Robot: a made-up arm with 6 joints. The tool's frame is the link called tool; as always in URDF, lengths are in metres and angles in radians. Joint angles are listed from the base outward.
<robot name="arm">
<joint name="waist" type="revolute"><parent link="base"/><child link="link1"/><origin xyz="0.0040 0.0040 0.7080"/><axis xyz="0 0 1"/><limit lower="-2.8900" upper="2.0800"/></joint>
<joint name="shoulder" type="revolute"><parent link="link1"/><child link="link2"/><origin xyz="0.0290 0.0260 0.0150"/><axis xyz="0 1 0"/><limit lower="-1.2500" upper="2.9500"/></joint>
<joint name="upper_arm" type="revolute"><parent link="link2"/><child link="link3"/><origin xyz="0.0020 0.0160 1.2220"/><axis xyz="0 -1 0"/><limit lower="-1.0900" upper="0.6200"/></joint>
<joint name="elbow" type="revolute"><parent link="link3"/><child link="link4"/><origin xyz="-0.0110 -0.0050 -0.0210"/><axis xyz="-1 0 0"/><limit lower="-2.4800" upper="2.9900"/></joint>
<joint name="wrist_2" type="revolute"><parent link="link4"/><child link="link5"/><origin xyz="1.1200 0.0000 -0.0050"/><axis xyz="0 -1 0"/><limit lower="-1.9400" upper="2.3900"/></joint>
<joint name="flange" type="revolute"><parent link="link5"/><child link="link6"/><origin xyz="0.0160 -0.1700 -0.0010"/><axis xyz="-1 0 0"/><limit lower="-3.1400" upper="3.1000"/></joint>
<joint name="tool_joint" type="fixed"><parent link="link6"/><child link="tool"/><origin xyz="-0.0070 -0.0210 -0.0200" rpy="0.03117 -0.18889 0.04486"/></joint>
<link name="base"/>
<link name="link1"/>
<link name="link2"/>
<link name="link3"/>
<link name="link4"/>
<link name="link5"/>
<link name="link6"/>
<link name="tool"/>
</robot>
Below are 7 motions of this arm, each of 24 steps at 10 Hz.
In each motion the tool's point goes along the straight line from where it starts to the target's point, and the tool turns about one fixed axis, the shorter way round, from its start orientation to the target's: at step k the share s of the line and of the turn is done. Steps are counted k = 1, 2, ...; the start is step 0. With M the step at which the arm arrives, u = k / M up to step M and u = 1 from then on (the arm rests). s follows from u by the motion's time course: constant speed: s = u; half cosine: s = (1 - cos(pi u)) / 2; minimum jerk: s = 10 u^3 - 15 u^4 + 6 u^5.
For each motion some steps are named. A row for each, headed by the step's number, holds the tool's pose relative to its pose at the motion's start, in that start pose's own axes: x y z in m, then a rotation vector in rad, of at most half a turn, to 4 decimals.
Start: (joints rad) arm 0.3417 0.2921 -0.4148 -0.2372 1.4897 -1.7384
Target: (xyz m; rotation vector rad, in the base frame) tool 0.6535 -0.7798 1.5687 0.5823 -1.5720 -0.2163
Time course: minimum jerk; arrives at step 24
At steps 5, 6, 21, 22, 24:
5: 0.0062 0.0707 0.0431 -0.0899 -0.0431 0.0416
6: 0.0099 0.1135 0.0692 -0.1443 -0.0691 0.0667
21: 0.0945 1.0788 0.6575 -1.3712 -0.6569 0.6344
22: 0.0956 1.0909 0.6648 -1.3865 -0.6642 0.6415
24: 0.0961 1.0964 0.6682 -1.3936 -0.6676 0.6448

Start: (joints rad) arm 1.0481 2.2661 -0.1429 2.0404 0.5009 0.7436
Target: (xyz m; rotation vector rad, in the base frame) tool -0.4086 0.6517 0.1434 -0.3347 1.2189 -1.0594
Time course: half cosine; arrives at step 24
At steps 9, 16, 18, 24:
9: -0.0372 -0.1271 0.3493 -0.4716 -0.0275 0.3170
16: -0.0905 -0.3088 0.8489 -1.1459 -0.0669 0.7703
18: -0.1030 -0.3514 0.9661 -1.3042 -0.0762 0.8766
24: -0.1207 -0.4117 1.1318 -1.5279 -0.0892 1.0270

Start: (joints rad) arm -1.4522 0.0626 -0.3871 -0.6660 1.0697 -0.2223
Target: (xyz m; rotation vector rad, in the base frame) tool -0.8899 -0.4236 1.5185 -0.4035 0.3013 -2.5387
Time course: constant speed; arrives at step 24
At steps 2, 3, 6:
2: 0.0125 -0.0422 0.0841 -0.1155 0.0211 -0.0354
3: 0.0188 -0.0633 0.1261 -0.1733 0.0316 -0.0531
6: 0.0376 -0.1267 0.2522 -0.3466 0.0632 -0.1061

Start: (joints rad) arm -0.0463 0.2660 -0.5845 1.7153 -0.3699 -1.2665
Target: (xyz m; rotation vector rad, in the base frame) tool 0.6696 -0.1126 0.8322 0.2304 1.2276 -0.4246
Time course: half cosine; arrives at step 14
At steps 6, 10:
6: -0.0720 0.0451 -0.2268 0.2631 0.2471 0.0359
10: -0.1504 0.0942 -0.4736 0.5493 0.5159 0.0750

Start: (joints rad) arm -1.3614 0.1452 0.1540 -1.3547 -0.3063 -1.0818
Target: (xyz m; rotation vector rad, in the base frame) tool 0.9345 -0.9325 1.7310 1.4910 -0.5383 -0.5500
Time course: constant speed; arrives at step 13
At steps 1, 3, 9, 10, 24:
1: -0.0081 -0.0440 -0.0314 -0.0711 0.0432 -0.0058
3: -0.0242 -0.1320 -0.0943 -0.2134 0.1297 -0.0175
9: -0.0726 -0.3959 -0.2829 -0.6402 0.3892 -0.0526
10: -0.0807 -0.4398 -0.3143 -0.7114 0.4325 -0.0584
24: -0.1049 -0.5718 -0.4086 -0.9248 0.5622 -0.0759

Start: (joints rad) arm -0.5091 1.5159 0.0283 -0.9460 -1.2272 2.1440
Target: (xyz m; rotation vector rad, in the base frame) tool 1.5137 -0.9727 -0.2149 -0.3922 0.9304 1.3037
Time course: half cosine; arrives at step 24
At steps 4, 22, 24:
4: -0.0237 -0.0179 0.0305 -0.0367 0.0363 -0.0231
22: -0.3473 -0.2626 0.4470 -0.5390 0.5328 -0.3388
24: -0.3533 -0.2671 0.4547 -0.5484 0.5421 -0.3447

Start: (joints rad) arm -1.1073 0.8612 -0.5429 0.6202 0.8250 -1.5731
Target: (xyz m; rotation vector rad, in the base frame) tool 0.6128 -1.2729 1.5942 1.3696 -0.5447 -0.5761
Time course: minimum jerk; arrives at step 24
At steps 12, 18, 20, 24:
12: -0.2021 0.5557 0.1133 0.0293 -0.0223 0.2777
18: -0.3624 0.9963 0.2032 0.0525 -0.0399 0.4979
20: -0.3899 1.0719 0.2186 0.0564 -0.0430 0.5357
24: -0.4042 1.1113 0.2266 0.0585 -0.0445 0.5554

